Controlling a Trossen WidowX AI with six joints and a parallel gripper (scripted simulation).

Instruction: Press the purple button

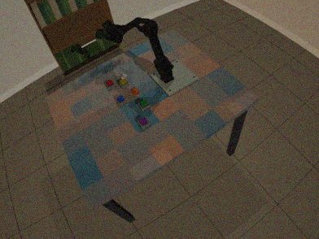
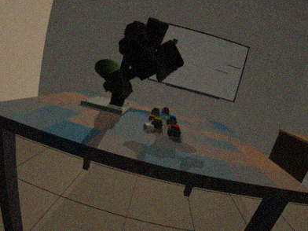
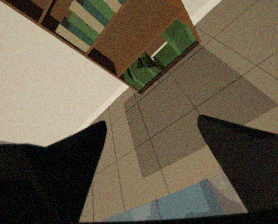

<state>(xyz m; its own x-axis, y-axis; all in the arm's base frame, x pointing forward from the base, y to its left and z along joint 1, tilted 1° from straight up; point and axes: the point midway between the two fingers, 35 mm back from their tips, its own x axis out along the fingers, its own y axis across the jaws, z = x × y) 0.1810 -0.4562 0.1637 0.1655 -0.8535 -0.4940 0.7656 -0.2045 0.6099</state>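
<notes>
Now: gripper tip 680 mm to the right of the purple button, 140 mm above it and 90 mm short of it. Round my gripper tip: red button: 300 mm to the left, 140 mm below, 130 mm ahead; then orange block: 450 mm to the left, 160 mm below, 20 mm ahead; then blue button: 460 mm to the left, 140 mm below, 120 mm ahead.
</notes>
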